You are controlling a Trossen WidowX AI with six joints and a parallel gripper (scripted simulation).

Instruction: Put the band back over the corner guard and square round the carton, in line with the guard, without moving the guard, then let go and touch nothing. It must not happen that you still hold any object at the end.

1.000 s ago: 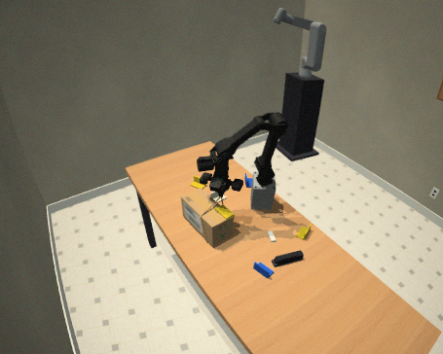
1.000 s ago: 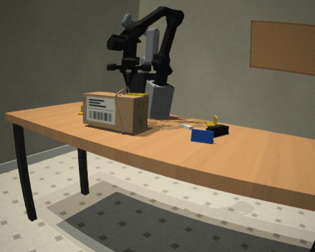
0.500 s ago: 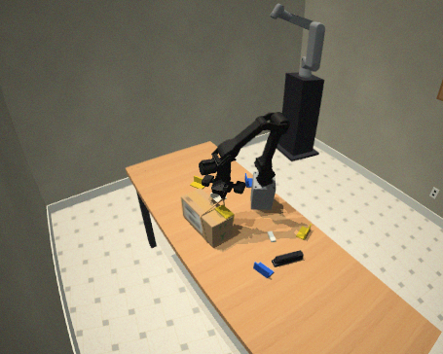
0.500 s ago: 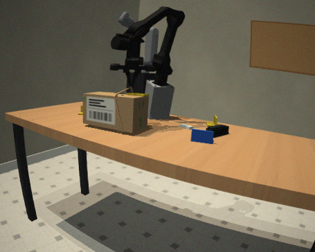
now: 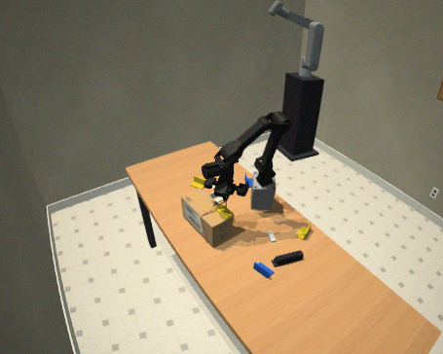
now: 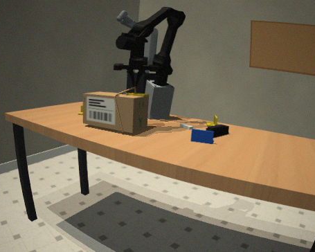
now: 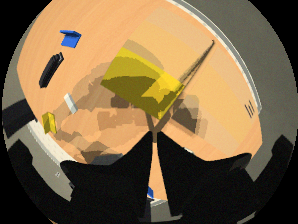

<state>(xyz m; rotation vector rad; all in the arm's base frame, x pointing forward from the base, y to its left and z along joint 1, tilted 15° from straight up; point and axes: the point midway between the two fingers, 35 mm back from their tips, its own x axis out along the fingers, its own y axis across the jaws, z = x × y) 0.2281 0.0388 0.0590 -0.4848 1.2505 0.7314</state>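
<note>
Now: hand 2 cm short of the yellow corner guard, 4 cm to the right of it and 7 cm above it. The rest, counted from my hand: brown carton: 8 cm ahead, 3 cm to the right, 12 cm below; then white piece: 17 cm behind, 16 cm to the left, 19 cm below; then yellow guard: 33 cm behind, 21 cm to the left, 19 cm below.
</note>
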